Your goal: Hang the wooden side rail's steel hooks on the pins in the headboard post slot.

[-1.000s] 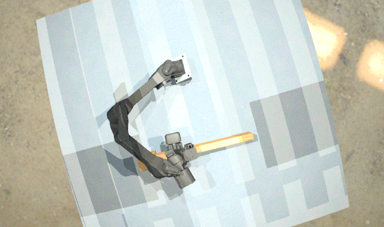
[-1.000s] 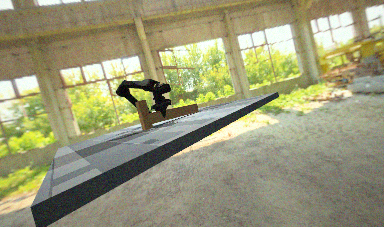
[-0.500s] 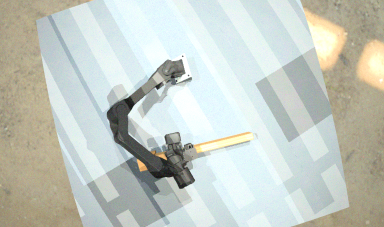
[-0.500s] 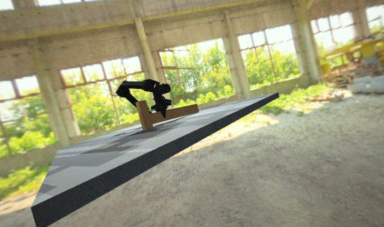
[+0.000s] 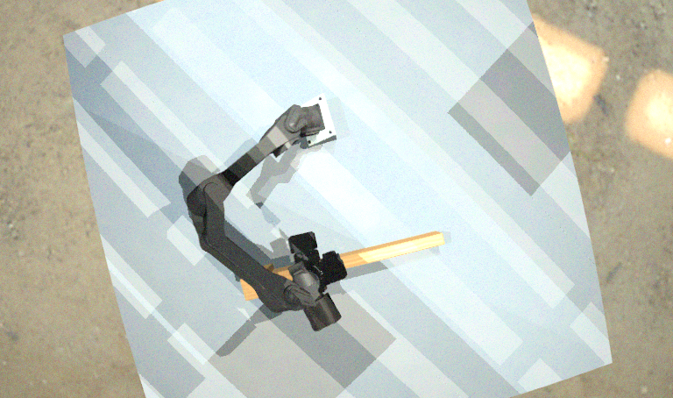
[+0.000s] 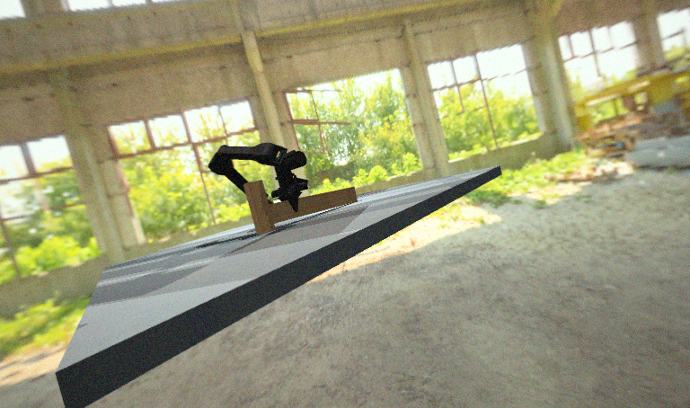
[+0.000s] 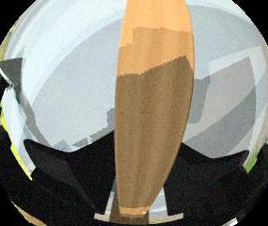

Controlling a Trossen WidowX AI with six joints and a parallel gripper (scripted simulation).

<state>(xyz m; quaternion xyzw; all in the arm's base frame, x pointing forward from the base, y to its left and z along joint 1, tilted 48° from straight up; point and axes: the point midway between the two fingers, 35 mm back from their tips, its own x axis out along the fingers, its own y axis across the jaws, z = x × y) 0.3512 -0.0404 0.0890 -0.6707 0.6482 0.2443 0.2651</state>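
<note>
The headboard post is 12 cm to the right of my gripper tip and 4 cm above it.
</note>
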